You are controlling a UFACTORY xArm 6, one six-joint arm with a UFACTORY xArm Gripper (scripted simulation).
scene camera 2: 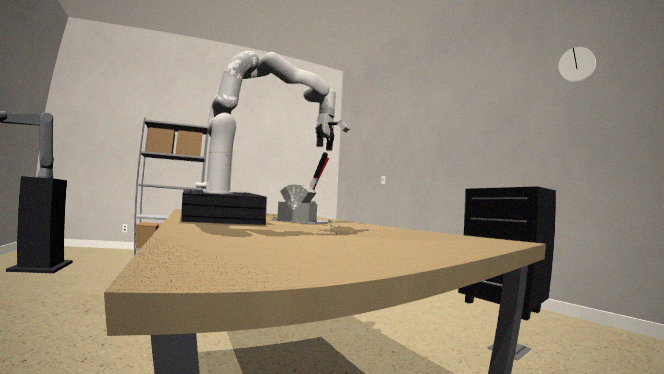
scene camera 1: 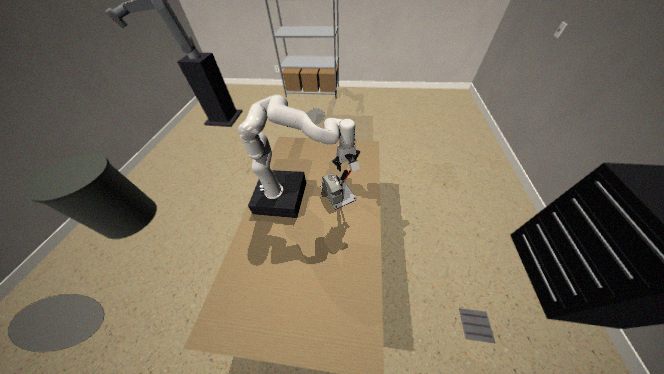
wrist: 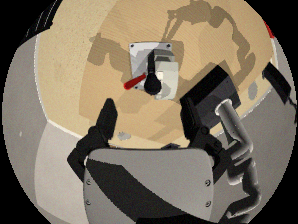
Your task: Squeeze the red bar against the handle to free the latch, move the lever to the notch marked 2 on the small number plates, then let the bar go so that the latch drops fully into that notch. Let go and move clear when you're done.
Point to a fan-shaped notch plate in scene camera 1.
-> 339, 195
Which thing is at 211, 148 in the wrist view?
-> The gripper.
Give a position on a fan-shaped notch plate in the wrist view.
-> At 140, 53
